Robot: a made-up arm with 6 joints.
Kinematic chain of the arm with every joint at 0, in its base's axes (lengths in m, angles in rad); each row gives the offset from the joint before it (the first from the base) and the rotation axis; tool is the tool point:
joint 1: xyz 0 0 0.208 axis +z
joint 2: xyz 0 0.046 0 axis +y
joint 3: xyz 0 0 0.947 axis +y
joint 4: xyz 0 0 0.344 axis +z
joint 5: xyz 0 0 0 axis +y
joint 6: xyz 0 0 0.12 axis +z
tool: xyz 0 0 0
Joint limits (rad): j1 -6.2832..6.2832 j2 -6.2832..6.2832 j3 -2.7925..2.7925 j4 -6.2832..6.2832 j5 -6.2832..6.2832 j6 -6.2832..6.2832
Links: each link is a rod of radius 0.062 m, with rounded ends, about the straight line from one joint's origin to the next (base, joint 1, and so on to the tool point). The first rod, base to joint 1, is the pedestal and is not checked.
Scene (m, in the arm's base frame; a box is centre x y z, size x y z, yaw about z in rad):
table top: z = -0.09
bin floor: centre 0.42 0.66 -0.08 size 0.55 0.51 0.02 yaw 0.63
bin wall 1: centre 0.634 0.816 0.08 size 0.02 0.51 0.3 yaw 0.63
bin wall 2: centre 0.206 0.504 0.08 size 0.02 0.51 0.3 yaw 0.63
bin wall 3: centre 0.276 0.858 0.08 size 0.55 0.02 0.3 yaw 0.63
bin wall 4: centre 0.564 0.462 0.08 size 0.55 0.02 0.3 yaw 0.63
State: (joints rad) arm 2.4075 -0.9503 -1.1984 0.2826 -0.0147 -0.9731
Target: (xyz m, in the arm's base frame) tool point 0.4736 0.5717 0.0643
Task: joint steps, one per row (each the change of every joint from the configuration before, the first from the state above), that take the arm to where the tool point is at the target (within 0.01 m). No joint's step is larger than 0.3 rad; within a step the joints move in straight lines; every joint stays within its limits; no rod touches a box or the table.
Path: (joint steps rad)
1: 0.2763 0.0188 -0.1573 0.0094 -0.0516 0.0000
2: 0.2763 0.0188 -0.1574 0.0093 -0.0517 0.0000
3: 0.2764 0.0188 -0.1573 0.0094 -0.0516 0.0000
4: 0.2763 0.0187 -0.1574 0.0093 -0.0517 0.0000
5: 0.2763 0.0188 -0.1573 0.0094 -0.0516 0.0000
6: 0.2763 0.0188 -0.1574 0.0093 -0.0516 0.0000
7: 0.0004 -0.2128 -0.0090 -0.0005 0.0063 0.0000
8: 0.0003 -0.2128 -0.0090 -0.0005 0.0063 0.0000

